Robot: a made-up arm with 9 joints. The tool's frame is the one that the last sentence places.
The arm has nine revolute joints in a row. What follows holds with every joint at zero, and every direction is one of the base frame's. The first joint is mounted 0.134 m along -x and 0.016 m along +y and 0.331 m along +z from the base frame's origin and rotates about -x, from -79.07 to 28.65 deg. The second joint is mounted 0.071 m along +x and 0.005 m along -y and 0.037 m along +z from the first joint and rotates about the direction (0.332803, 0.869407, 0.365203), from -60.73 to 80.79 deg. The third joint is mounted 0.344 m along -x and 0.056 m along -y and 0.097 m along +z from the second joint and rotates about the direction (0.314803, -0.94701, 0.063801), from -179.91 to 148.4 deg. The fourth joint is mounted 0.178 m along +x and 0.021 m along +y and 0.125 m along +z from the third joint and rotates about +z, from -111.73 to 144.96 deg. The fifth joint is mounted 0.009 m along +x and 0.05 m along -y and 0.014 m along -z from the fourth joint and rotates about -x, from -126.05 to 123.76 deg. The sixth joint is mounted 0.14 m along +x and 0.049 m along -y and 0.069 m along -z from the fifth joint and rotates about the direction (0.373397, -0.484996, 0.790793), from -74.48 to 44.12 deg. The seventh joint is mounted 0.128 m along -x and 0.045 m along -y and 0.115 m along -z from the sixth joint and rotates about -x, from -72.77 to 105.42 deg. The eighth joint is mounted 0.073 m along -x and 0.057 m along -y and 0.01 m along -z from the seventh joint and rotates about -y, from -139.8 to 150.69 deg. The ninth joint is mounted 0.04 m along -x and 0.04 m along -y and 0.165 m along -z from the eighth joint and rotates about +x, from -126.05 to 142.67 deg. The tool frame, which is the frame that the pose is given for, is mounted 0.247 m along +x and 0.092 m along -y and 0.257 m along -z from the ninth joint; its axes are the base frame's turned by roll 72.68, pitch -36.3 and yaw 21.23 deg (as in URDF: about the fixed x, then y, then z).
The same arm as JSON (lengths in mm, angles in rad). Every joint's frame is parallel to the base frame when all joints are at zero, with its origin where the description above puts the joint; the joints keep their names.
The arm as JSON. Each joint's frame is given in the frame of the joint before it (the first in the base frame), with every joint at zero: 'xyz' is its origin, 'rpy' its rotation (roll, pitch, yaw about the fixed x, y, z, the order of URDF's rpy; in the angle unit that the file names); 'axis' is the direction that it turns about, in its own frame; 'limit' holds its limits. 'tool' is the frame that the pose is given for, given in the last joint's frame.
{
  "units": {
    "length": "mm",
    "angle": "rad"
  },
  "joints": [
    {
      "name": "joint 1",
      "type": "revolute",
      "origin": {
        "xyz": [
          -134.0,
          16.0,
          331.0
        ],
        "rpy": [
          0.0,
          0.0,
          0.0
        ]
      },
      "axis": "-x",
      "limit": {
        "lower": -1.38,
        "upper": 0.5
      }
    },
    {
      "name": "joint 2",
      "type": "revolute",
      "origin": {
        "xyz": [
          71.0,
          -5.0,
          37.0
        ],
        "rpy": [
          0.0,
          0.0,
          0.0
        ]
      },
      "axis": [
        0.332803,
        0.869407,
        0.365203
      ],
      "limit": {
        "lower": -1.0599,
        "upper": 1.4101
      }
    },
    {
      "name": "joint 3",
      "type": "revolute",
      "origin": {
        "xyz": [
          -344.0,
          -56.0,
          97.0
        ],
        "rpy": [
          0.0,
          0.0,
          0.0
        ]
      },
      "axis": [
        0.314803,
        -0.94701,
        0.063801
      ],
      "limit": {
        "lower": -3.14,
        "upper": 2.5901
      }
    },
    {
      "name": "joint 4",
      "type": "revolute",
      "origin": {
        "xyz": [
          178.0,
          21.0,
          125.0
        ],
        "rpy": [
          0.0,
          0.0,
          0.0
        ]
      },
      "axis": "+z",
      "limit": {
        "lower": -1.9501,
        "upper": 2.53
      }
    },
    {
      "name": "joint 5",
      "type": "revolute",
      "origin": {
        "xyz": [
          9.0,
          -50.0,
          -14.0
        ],
        "rpy": [
          0.0,
          0.0,
          0.0
        ]
      },
      "axis": "-x",
      "limit": {
        "lower": -2.2,
        "upper": 2.16
      }
    },
    {
      "name": "joint 6",
      "type": "revolute",
      "origin": {
        "xyz": [
          140.0,
          -49.0,
          -69.0
        ],
        "rpy": [
          0.0,
          0.0,
          0.0
        ]
      },
      "axis": [
        0.373397,
        -0.484996,
        0.790793
      ],
      "limit": {
        "lower": -1.2999,
        "upper": 0.77
      }
    },
    {
      "name": "joint 7",
      "type": "revolute",
      "origin": {
        "xyz": [
          -128.0,
          -45.0,
          -115.0
        ],
        "rpy": [
          0.0,
          0.0,
          0.0
        ]
      },
      "axis": "-x",
      "limit": {
        "lower": -1.2701,
        "upper": 1.8399
      }
    },
    {
      "name": "joint 8",
      "type": "revolute",
      "origin": {
        "xyz": [
          -73.0,
          -57.0,
          -10.0
        ],
        "rpy": [
          0.0,
          0.0,
          0.0
        ]
      },
      "axis": "-y",
      "limit": {
        "lower": -2.44,
        "upper": 2.63
      }
    },
    {
      "name": "joint 9",
      "type": "revolute",
      "origin": {
        "xyz": [
          -40.0,
          -40.0,
          -165.0
        ],
        "rpy": [
          0.0,
          0.0,
          0.0
        ]
      },
      "axis": "+x",
      "limit": {
        "lower": -2.2,
        "upper": 2.4901
      }
    }
  ],
  "tool": {
    "origin": {
      "xyz": [
        247.0,
        -92.0,
        -257.0
      ],
      "rpy": [
        1.2685,
        -0.6336,
        0.3705
      ]
    }
  }
}

